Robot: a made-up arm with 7 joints. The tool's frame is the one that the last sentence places. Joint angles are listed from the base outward.
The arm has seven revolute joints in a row. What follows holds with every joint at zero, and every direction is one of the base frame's. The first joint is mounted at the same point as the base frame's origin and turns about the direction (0, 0.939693, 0.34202). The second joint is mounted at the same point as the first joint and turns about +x. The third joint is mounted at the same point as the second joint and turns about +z. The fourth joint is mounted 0.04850 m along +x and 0.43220 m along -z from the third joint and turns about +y. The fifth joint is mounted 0.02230 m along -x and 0.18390 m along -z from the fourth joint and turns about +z. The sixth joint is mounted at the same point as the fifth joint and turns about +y. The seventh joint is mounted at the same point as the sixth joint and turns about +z. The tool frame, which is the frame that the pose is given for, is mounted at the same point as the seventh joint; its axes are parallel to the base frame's.
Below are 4 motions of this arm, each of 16 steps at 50 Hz.
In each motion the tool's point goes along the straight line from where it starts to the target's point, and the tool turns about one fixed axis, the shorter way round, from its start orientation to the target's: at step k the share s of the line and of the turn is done. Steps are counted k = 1, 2, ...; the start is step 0. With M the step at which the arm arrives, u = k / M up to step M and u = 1 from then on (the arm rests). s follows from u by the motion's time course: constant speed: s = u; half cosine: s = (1 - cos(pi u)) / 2; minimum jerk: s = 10 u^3 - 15 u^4 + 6 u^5.
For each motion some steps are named. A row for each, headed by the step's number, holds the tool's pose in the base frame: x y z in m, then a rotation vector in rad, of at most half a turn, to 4 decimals.
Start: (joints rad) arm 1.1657 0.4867 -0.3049 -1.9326 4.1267 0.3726 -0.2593
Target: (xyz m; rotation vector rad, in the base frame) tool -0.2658 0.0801 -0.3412 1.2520 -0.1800 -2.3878
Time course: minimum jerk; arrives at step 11
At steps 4, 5, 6, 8, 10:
4: -0.2734 0.1007 -0.3395 1.2831 -0.1026 -2.3410
5: -0.2718 0.0963 -0.3399 1.2767 -0.1190 -2.3512
6: -0.2700 0.0916 -0.3403 1.2696 -0.1366 -2.3619
8: -0.2671 0.0837 -0.3409 1.2575 -0.1665 -2.3798
10: -0.2659 0.0803 -0.3412 1.2523 -0.1793 -2.3874

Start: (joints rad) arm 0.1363 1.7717 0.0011 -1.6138 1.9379 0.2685 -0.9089
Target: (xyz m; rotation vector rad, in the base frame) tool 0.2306 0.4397 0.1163 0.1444 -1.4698 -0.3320
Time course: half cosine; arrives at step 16
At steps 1, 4, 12, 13, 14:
1: 0.2222 0.4481 0.0607 0.3986 -1.1318 -0.6764
4: 0.2233 0.4469 0.0684 0.3648 -1.1813 -0.6309
12: 0.2294 0.4409 0.1081 0.1833 -1.4229 -0.3851
13: 0.2299 0.4404 0.1116 0.1668 -1.4429 -0.3626
14: 0.2303 0.4400 0.1142 0.1546 -1.4577 -0.3459

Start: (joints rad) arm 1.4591 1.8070 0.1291 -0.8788 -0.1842 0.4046 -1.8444
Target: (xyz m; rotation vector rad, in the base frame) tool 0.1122 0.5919 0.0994 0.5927 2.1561 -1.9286
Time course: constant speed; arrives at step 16
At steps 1, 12, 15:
1: -0.0133 0.5924 0.0308 0.0438 -2.0105 2.1990
12: 0.0787 0.5920 0.0811 0.4378 2.1911 -2.0703
15: 0.1038 0.5919 0.0948 0.5551 2.1658 -1.9643

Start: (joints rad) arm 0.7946 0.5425 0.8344 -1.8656 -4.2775 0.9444 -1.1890
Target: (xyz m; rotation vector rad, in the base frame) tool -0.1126 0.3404 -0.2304 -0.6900 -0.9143 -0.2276
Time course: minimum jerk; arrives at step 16
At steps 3, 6, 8, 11, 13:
3: -0.1463 0.3534 -0.2558 -0.1223 -1.1931 -0.1174
6: -0.1383 0.3503 -0.2498 -0.2602 -1.1327 -0.1447
8: -0.1303 0.3473 -0.2438 -0.3954 -1.0691 -0.1712
11: -0.1190 0.3429 -0.2352 -0.5850 -0.9721 -0.2077
13: -0.1143 0.3411 -0.2317 -0.6617 -0.9302 -0.2222

